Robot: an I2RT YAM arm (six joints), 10 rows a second.
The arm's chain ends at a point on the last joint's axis. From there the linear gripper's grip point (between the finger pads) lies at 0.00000 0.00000 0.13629 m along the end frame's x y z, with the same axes.
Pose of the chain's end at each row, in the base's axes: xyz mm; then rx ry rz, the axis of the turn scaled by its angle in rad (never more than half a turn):
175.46 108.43 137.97 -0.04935 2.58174 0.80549
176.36 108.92 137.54 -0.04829 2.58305 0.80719
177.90 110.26 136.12 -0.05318 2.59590 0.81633
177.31 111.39 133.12 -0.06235 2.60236 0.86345
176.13 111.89 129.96 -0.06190 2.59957 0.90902
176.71 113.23 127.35 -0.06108 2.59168 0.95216
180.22 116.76 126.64 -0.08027 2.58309 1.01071
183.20 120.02 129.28 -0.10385 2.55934 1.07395
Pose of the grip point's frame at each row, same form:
229.06 183.32 37.51 -0.04935 2.58174 0.80549
229.78 183.91 37.05 -0.04829 2.58305 0.80719
229.36 185.93 35.12 -0.05318 2.59590 0.81633
225.68 190.82 33.49 -0.06235 2.60236 0.86345
222.72 194.80 32.33 -0.06190 2.59957 0.90902
222.13 199.40 32.02 -0.06108 2.59168 0.95216
222.92 207.52 34.37 -0.08027 2.58309 1.01071
224.11 215.77 41.34 -0.10385 2.55934 1.07395

